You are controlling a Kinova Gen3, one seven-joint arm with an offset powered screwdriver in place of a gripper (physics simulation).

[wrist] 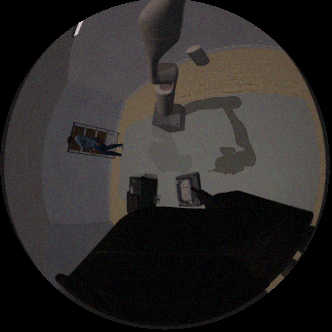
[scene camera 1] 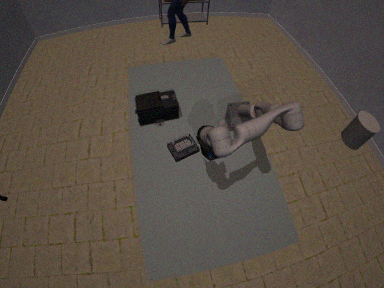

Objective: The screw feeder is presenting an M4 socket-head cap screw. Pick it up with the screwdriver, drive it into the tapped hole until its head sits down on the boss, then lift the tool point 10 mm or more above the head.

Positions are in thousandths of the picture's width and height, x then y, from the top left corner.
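Observation:
There's a black screw feeder (scene camera 1: 421,394) that I can see here.

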